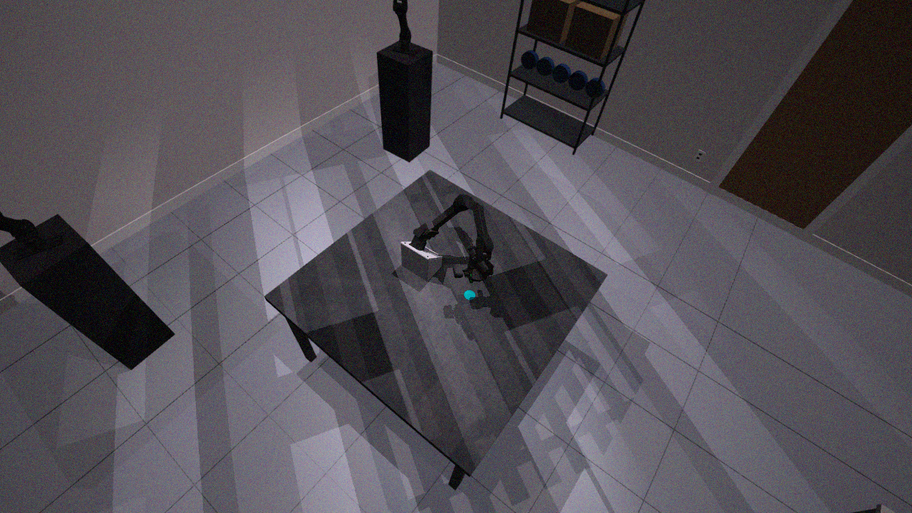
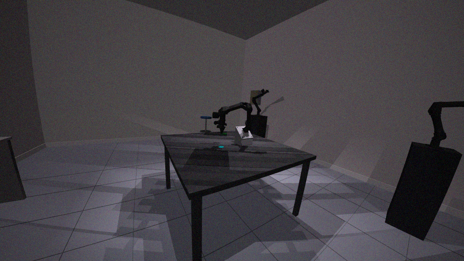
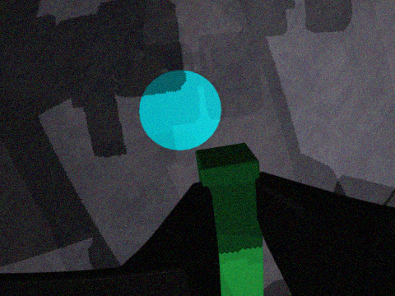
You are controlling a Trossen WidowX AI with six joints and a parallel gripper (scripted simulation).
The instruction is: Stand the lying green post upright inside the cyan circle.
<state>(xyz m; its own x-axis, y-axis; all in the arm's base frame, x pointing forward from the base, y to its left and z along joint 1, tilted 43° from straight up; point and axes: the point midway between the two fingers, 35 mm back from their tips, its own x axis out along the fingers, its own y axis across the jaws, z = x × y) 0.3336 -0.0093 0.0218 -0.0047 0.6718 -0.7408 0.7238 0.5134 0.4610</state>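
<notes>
My gripper tip is now 10 mm to the right of the cyan circle and 140 mm above it. From my gripper tip the other things lie so: green post 10 mm behind, 20 mm to the left.
</notes>
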